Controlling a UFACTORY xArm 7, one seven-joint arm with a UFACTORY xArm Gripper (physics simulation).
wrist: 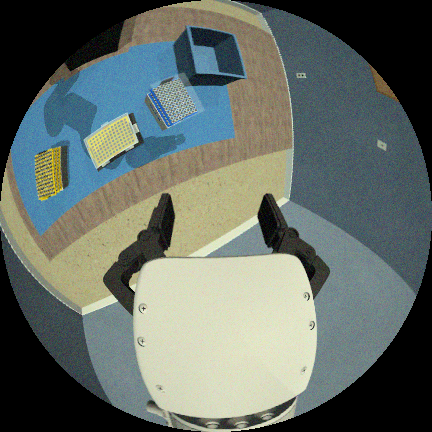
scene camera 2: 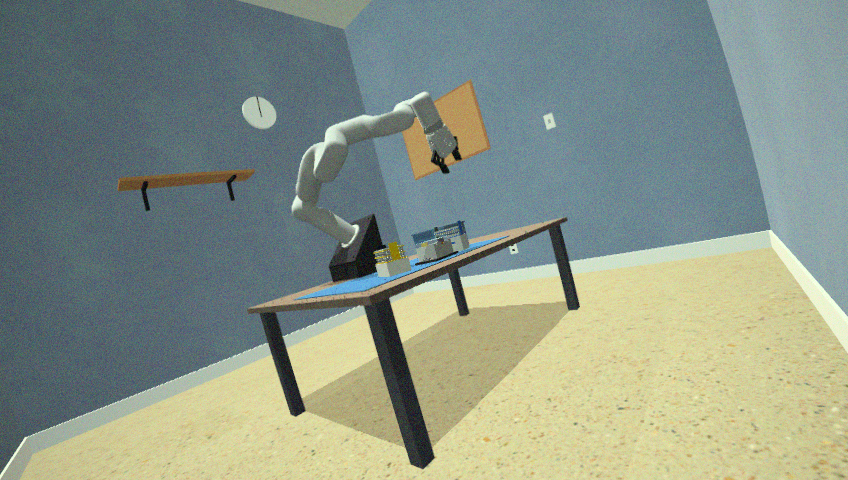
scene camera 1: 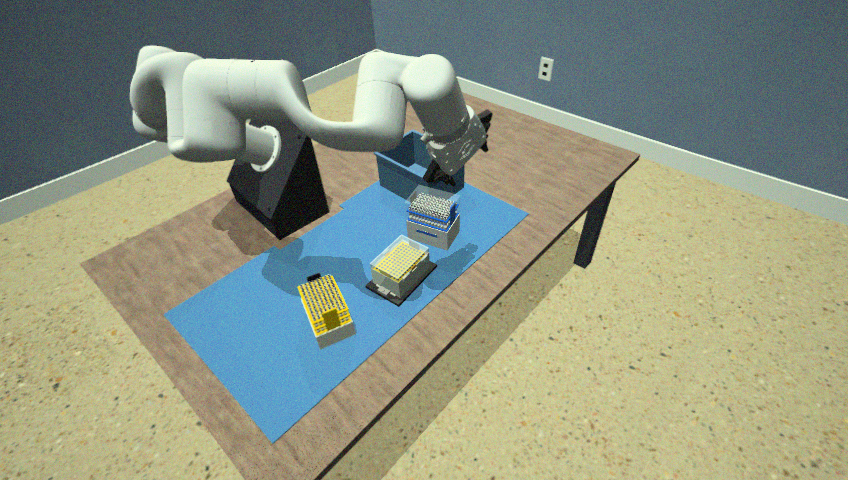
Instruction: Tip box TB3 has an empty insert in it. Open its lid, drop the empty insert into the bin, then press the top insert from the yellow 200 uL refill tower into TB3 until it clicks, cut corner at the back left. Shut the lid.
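Note:
My gripper (scene camera 1: 467, 164) (scene camera 2: 451, 165) (wrist: 217, 203) is open and empty, high above the table and tilted outward. The tip box (scene camera 1: 402, 263) (scene camera 2: 435, 251) (wrist: 112, 141), apparently TB3, sits on a dark base at mid mat. A yellow insert shows through its clear lid, which looks shut; its label cannot be read. The yellow refill tower (scene camera 1: 324, 297) (scene camera 2: 393, 263) (wrist: 49, 172) stands left of it in the first scene view, with several stacked inserts on a pale base. The blue bin (scene camera 1: 395, 172) (wrist: 184, 60) stands at the back; its visible floor shows no insert.
A second unit with a blue stack (scene camera 1: 431, 208) (wrist: 175, 102) stands between the tip box and the bin, with a clear panel around its top. The blue mat (scene camera 1: 238, 344) (wrist: 217, 125) lies on the wooden table (scene camera 1: 553, 148) (wrist: 262, 115). The arm's black pedestal (scene camera 1: 285, 205) stands behind the mat.

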